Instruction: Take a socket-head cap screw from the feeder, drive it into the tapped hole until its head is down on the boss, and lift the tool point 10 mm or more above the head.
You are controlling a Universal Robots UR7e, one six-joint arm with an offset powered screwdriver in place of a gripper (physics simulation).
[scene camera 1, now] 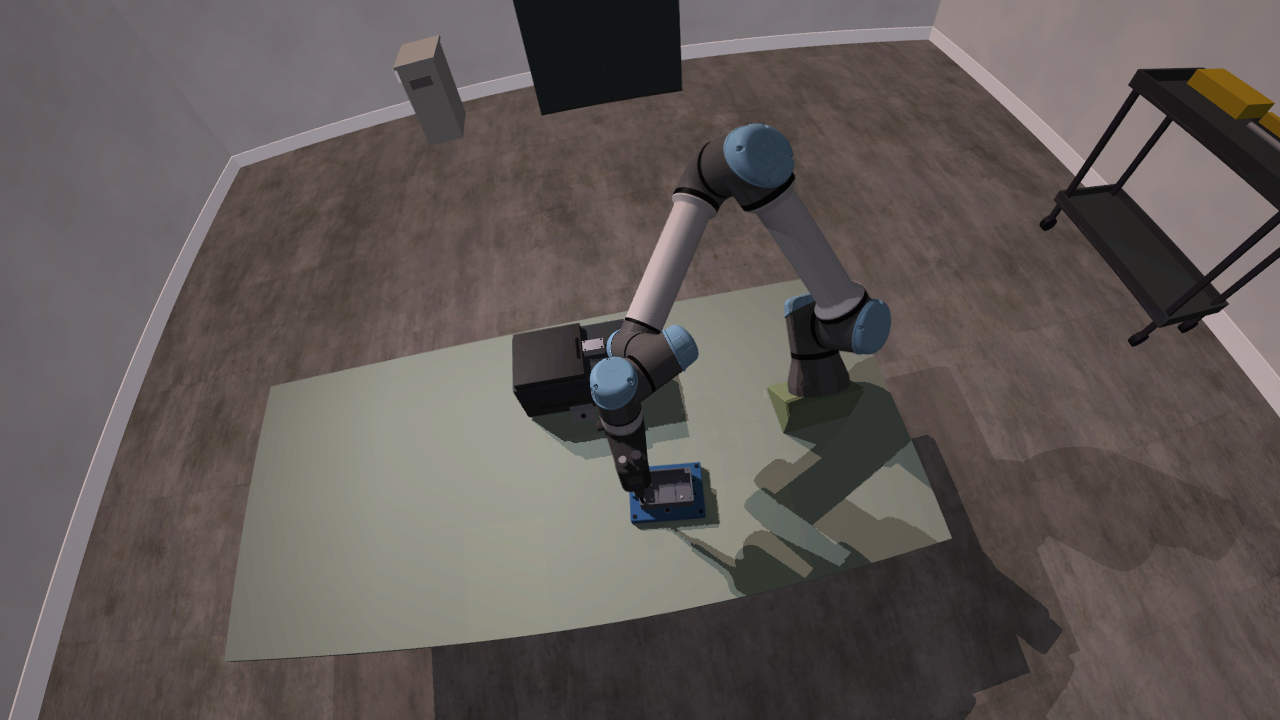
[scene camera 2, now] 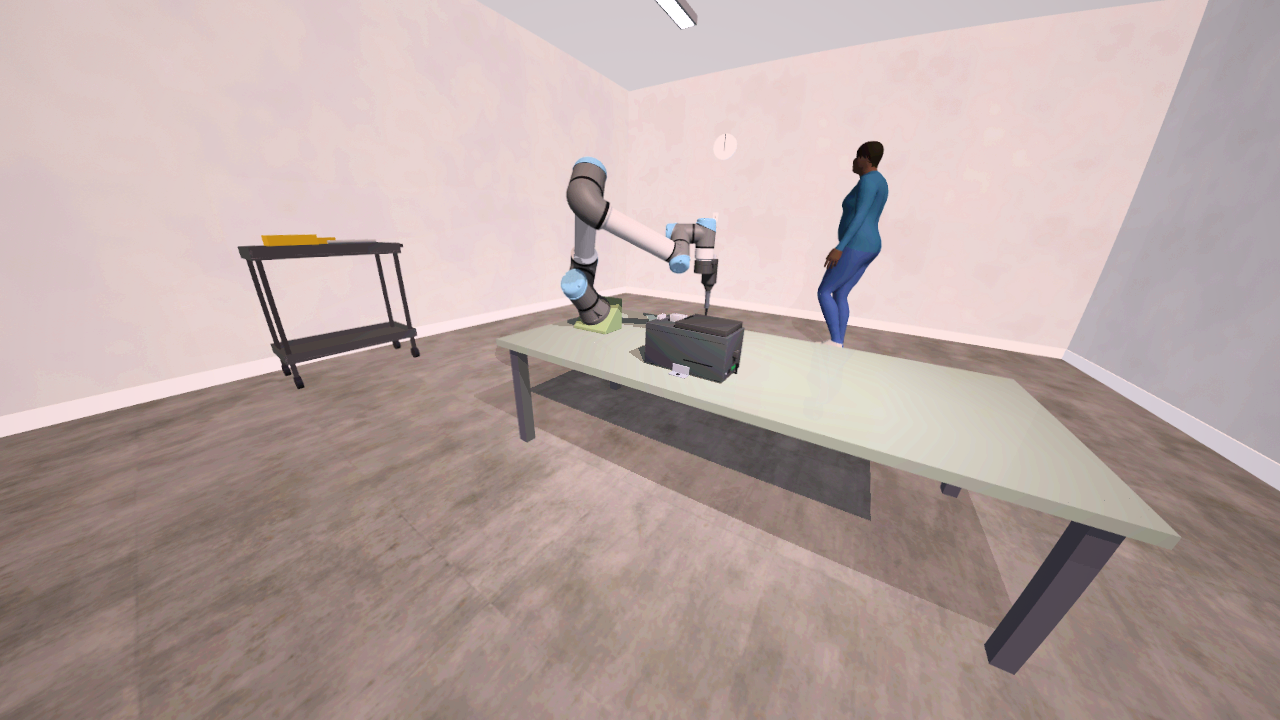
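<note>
My screwdriver (scene camera 1: 640, 497) (scene camera 2: 707, 310) points down at the left end of a grey open housing (scene camera 1: 677, 488), which sits on a blue fixture plate (scene camera 1: 666, 516). Its tip is at or just above the housing's left corner; the exact gap cannot be told. No screw can be made out at the tip, and the tapped hole and boss under it are hidden or too small to tell. The screw feeder, a black box (scene camera 1: 547, 360) (scene camera 2: 689, 347), stands on the table behind the fixture in scene camera 1, partly covered by the wrist.
The pale green table (scene camera 1: 402, 519) (scene camera 2: 895, 411) carries the arm's base on a green block (scene camera 1: 781, 407) (scene camera 2: 610, 320). A person (scene camera 2: 861, 232) stands beyond the table's far side. A dark trolley (scene camera 1: 1081, 159) (scene camera 2: 322, 251) with yellow items stands on the floor apart from the table.
</note>
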